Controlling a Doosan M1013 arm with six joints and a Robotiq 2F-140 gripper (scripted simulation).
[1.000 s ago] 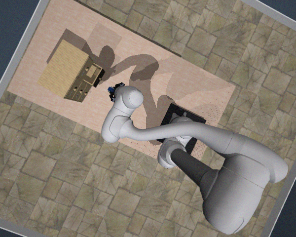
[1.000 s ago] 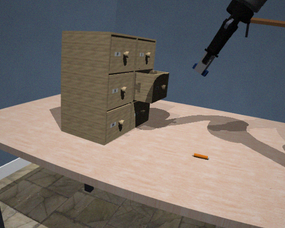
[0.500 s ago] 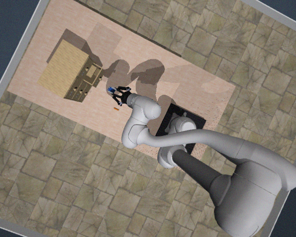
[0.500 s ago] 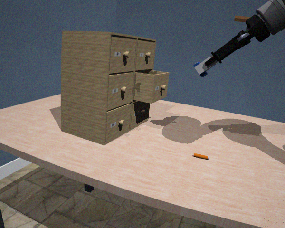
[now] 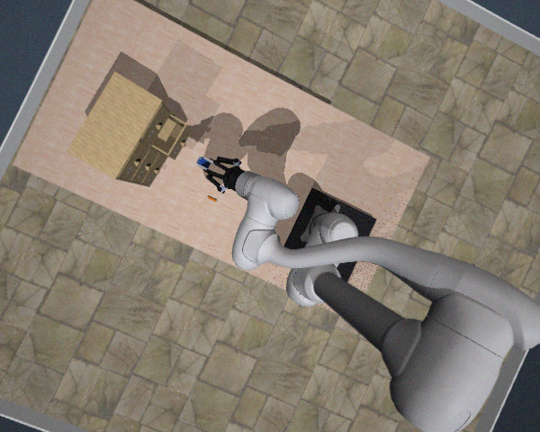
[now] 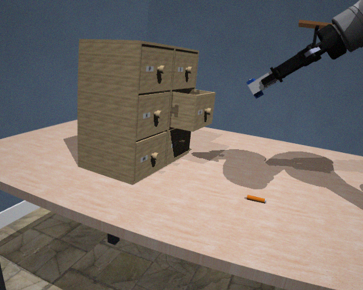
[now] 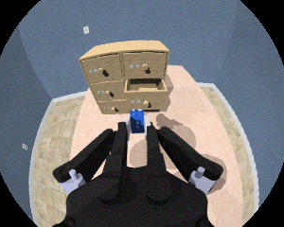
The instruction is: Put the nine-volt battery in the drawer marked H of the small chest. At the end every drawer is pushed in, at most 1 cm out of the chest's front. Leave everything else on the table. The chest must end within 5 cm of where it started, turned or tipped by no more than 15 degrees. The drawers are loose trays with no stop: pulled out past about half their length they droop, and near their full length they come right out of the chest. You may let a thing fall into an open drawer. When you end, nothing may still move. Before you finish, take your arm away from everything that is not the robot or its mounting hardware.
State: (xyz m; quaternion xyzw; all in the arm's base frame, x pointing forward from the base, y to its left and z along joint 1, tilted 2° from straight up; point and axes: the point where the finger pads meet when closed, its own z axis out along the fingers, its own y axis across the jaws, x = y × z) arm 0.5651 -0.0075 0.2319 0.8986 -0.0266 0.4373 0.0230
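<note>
Right now the nine-volt battery is 2 cm ahead of my hand and 1 cm below it. Also, from my hand: drawer 23 cm ahead, 4 cm to the right, 12 cm below; small orange cylinder 4 cm behind, 11 cm to the left, 25 cm below.
</note>
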